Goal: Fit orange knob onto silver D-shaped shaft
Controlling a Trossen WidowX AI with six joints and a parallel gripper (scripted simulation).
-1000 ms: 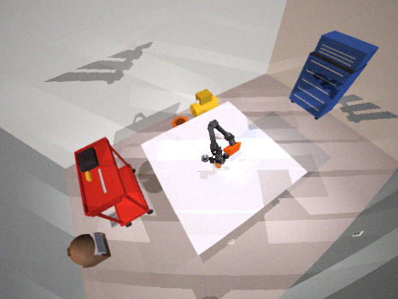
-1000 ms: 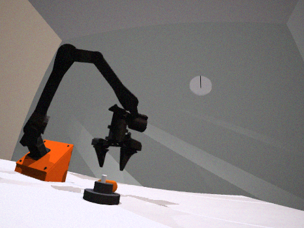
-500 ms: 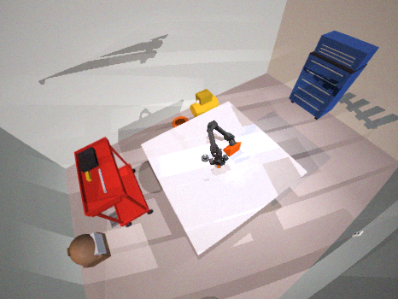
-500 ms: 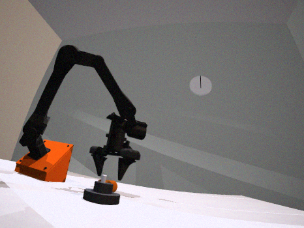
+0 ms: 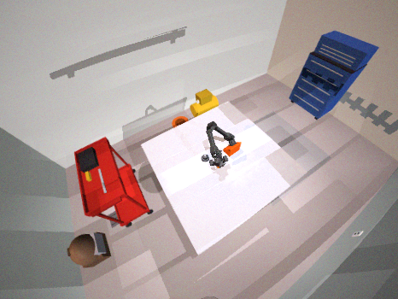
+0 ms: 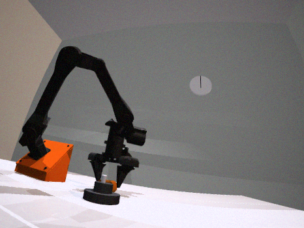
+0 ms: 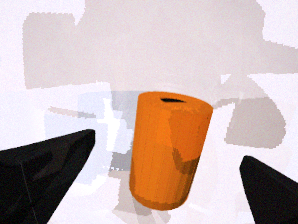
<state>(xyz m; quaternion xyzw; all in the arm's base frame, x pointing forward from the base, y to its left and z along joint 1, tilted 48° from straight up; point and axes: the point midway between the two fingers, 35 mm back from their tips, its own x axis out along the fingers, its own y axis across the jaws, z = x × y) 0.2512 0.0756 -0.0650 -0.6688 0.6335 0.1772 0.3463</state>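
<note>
Right now my gripper tip is 1 cm to the left of the orange knob. From my gripper tip the other things lie so: round black pedestal: 14 cm to the right, 7 cm ahead, 1 cm above.
</note>
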